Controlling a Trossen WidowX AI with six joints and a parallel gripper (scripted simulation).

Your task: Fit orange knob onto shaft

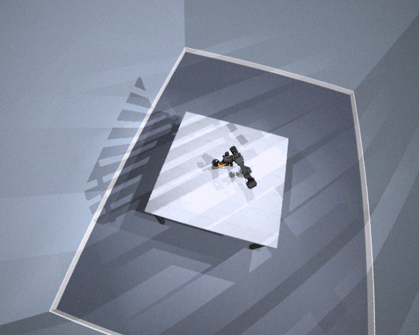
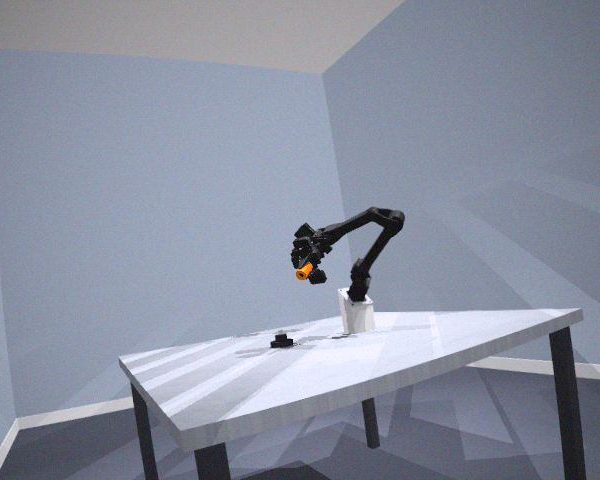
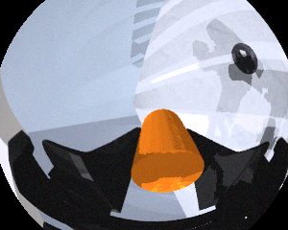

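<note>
Now: the orange knob 20 mm behind my gripper tip, 20 mm to the right of it and 20 mm above it. Also, from my gripper tip: pedestal 50 mm ahead, 140 mm to the right, 220 mm below.
</note>
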